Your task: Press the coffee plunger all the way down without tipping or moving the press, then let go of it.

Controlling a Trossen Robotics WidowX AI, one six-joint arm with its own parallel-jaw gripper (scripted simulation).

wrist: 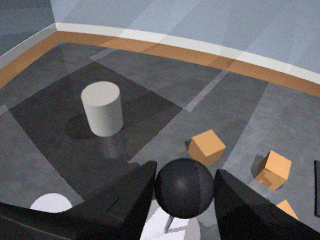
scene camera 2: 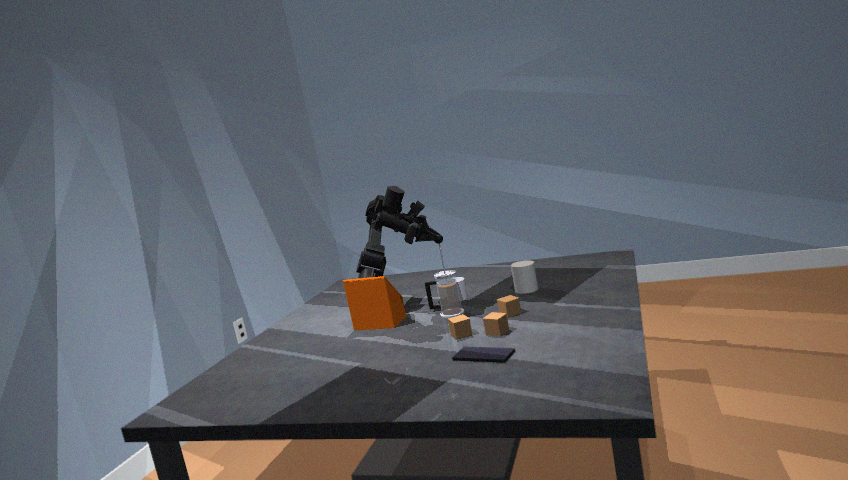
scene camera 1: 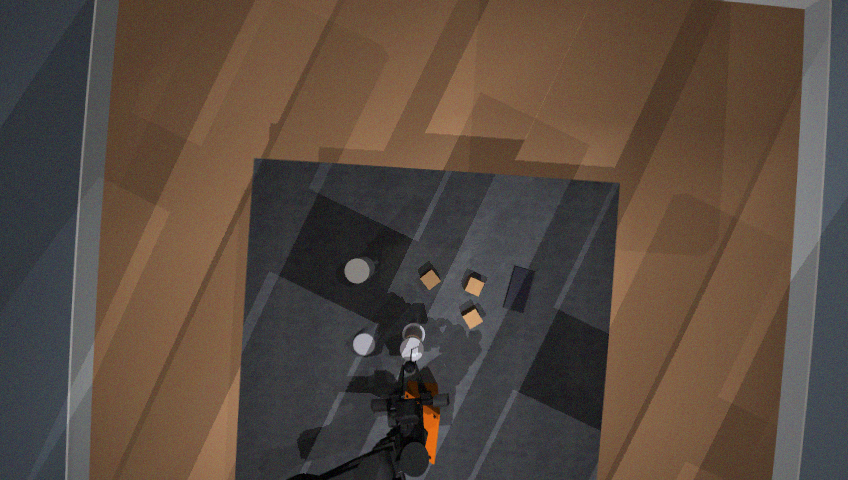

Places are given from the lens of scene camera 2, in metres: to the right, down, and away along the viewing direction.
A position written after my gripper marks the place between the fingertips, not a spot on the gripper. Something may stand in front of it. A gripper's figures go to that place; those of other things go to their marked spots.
my gripper (scene camera 2: pixel 440 237): 0.05, -0.01, 1.90
white cylinder (scene camera 2: pixel 524 276): 0.34, 0.12, 2.01
flat dark slab (scene camera 2: pixel 488 354): 0.17, 0.30, 1.54
The marked spots on the white cylinder and the flat dark slab are 0.53 m apart.
